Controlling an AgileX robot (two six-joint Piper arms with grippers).
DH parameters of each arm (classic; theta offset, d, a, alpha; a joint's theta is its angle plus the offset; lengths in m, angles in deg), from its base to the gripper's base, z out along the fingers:
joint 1: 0 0.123 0 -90
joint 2: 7.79 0 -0.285 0
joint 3: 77.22 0 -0.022 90
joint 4: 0 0.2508 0 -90
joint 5: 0 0 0.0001 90
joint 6: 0 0.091 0 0
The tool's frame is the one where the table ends.
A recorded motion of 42 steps. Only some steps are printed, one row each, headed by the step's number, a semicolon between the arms.
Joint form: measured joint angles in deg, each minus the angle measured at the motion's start. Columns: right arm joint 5, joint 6, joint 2, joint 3, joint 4, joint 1; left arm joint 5, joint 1, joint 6, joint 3, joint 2, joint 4.
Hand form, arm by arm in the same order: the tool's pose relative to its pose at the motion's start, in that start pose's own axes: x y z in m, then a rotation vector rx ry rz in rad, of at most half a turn. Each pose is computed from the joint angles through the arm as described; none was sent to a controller.
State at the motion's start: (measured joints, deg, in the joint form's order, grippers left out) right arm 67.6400 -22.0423 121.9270 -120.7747 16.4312 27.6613; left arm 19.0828 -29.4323 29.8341 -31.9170 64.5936 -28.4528
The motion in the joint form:
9: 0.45 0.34 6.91 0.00 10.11 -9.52; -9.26 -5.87 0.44 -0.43 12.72 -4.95
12: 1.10 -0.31 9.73 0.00 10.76 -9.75; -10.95 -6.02 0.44 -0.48 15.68 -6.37
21: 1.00 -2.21 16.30 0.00 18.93 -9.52; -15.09 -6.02 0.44 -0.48 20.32 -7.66
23: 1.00 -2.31 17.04 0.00 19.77 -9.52; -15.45 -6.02 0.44 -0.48 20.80 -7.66
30: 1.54 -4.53 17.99 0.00 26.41 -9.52; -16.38 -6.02 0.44 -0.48 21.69 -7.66
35: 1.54 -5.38 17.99 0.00 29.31 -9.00; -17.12 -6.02 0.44 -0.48 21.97 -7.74
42: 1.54 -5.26 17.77 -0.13 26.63 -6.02; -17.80 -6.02 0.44 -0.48 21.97 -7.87
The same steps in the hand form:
9: 0.0296 -0.0742 0.0353 -0.1026 0.0223 0.2561; 0.0063 -0.0115 0.0515 0.0084 0.0715 -0.0294
12: 0.0383 -0.0799 0.0575 -0.1299 0.0692 0.2708; 0.0102 -0.0099 0.0629 -0.0052 0.0951 -0.0558
21: 0.0513 -0.0795 0.1092 -0.2747 0.1007 0.3435; 0.0163 -0.0047 0.0807 -0.0474 0.1131 -0.0812
23: 0.0532 -0.0796 0.1149 -0.2892 0.1048 0.3542; 0.0172 -0.0042 0.0825 -0.0513 0.1162 -0.0814
30: 0.0503 -0.0739 0.1200 -0.3867 0.0640 0.3764; 0.0184 -0.0030 0.0858 -0.0611 0.1180 -0.0814
35: 0.0457 -0.0671 0.1201 -0.4282 0.0392 0.3780; 0.0182 -0.0023 0.0869 -0.0683 0.1119 -0.0823
42: 0.0401 -0.0448 0.1261 -0.4152 0.0761 0.3115; 0.0173 -0.0016 0.0870 -0.0748 0.1018 -0.0838

